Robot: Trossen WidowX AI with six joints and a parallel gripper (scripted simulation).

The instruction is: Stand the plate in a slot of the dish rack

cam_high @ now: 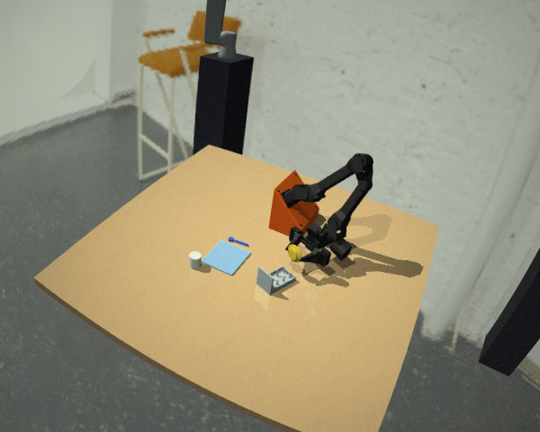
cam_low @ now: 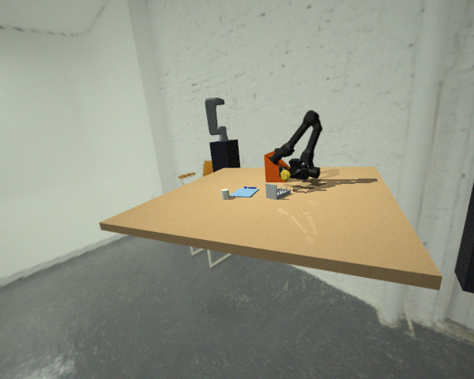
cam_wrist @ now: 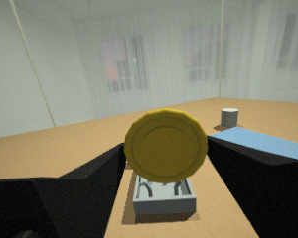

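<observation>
Now: the grey dish rack 6 cm ahead of my gripper tip, 1 cm to the right of it and 7 cm below it. Also, from my gripper tip: light blue mat 8 cm ahead, 23 cm to the right, 9 cm below; yellow plate 1 cm behind; blue spoon 2 cm behind, 25 cm to the right, 9 cm below.
</observation>
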